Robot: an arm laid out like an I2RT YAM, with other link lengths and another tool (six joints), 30 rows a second.
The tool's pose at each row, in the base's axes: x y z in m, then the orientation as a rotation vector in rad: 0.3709 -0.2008 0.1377 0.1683 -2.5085 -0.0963; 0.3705 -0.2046 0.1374 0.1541 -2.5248 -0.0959; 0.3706 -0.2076 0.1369 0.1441 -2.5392 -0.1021; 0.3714 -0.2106 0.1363 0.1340 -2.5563 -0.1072; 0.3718 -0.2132 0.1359 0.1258 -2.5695 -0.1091; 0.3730 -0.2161 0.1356 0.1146 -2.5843 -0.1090; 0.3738 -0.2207 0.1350 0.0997 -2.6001 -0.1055; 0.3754 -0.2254 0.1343 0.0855 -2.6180 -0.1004; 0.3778 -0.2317 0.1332 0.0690 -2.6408 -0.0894; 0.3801 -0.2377 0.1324 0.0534 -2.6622 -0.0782; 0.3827 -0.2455 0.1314 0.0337 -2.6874 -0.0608; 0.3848 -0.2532 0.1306 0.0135 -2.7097 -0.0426; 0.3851 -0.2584 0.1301 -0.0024 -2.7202 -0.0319; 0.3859 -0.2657 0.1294 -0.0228 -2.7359 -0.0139; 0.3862 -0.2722 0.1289 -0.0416 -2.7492 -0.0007; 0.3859 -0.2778 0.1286 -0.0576 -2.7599 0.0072
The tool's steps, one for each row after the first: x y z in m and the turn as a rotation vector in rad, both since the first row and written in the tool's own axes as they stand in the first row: 0.0007 -0.0038 0.0004 -0.0018 -0.0159 0.0106; 0.0008 -0.0068 0.0006 -0.0074 -0.0305 0.0165; 0.0002 -0.0099 0.0005 -0.0120 -0.0478 0.0228; 0.0000 -0.0126 0.0006 -0.0141 -0.0610 0.0283; -0.0007 -0.0156 0.0000 -0.0154 -0.0757 0.0364; -0.0010 -0.0203 -0.0001 -0.0151 -0.0910 0.0478; -0.0021 -0.0251 -0.0006 -0.0133 -0.1085 0.0590; -0.0037 -0.0317 -0.0013 -0.0075 -0.1304 0.0731; -0.0052 -0.0380 -0.0022 -0.0015 -0.1511 0.0864; -0.0067 -0.0461 -0.0032 0.0081 -0.1754 0.1038; -0.0078 -0.0540 -0.0040 0.0178 -0.1970 0.1215; -0.0076 -0.0592 -0.0039 0.0224 -0.2072 0.1346; -0.0076 -0.0666 -0.0041 0.0313 -0.2226 0.1522; -0.0072 -0.0731 -0.0040 0.0372 -0.2360 0.1676; -0.0063 -0.0786 -0.0038 0.0398 -0.2470 0.1799
